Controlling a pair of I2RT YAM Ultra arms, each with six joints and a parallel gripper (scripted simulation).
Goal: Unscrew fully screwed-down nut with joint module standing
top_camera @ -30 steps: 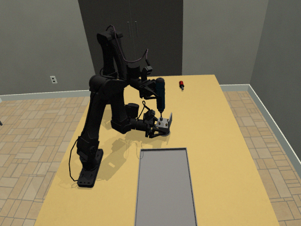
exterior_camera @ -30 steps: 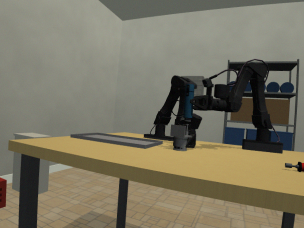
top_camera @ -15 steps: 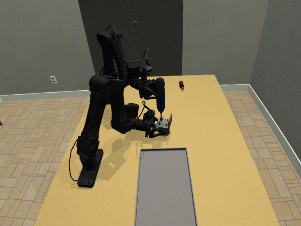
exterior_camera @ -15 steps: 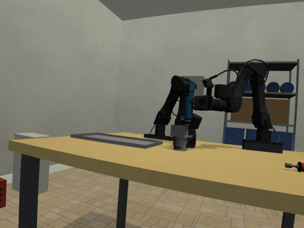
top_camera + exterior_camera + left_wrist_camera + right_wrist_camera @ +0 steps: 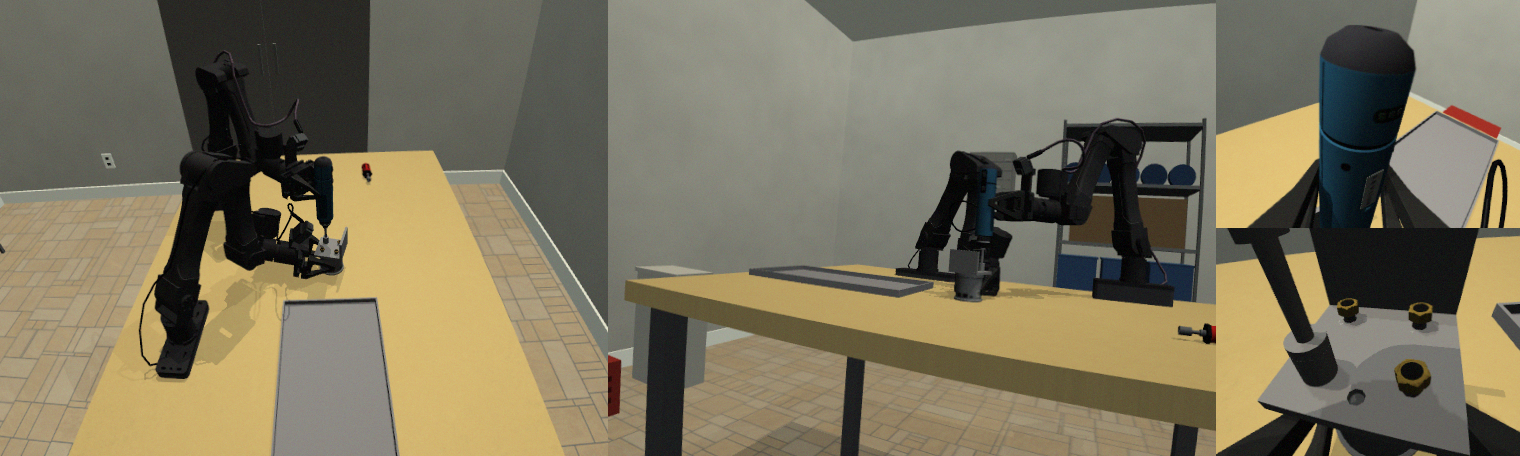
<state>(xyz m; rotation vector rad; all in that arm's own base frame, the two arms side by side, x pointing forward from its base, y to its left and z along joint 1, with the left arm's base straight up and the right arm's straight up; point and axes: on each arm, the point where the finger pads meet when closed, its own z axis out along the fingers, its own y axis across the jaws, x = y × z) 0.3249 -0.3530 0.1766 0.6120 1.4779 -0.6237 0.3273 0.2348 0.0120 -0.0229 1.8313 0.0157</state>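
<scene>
Now: right hand 10 mm below the joint module. Round my right hand: bracket 50 mm above; grey tray 10 mm behind, 330 mm to the right, 20 mm below; socket 10 mm behind, 20 mm to the left, 60 mm above.
</scene>
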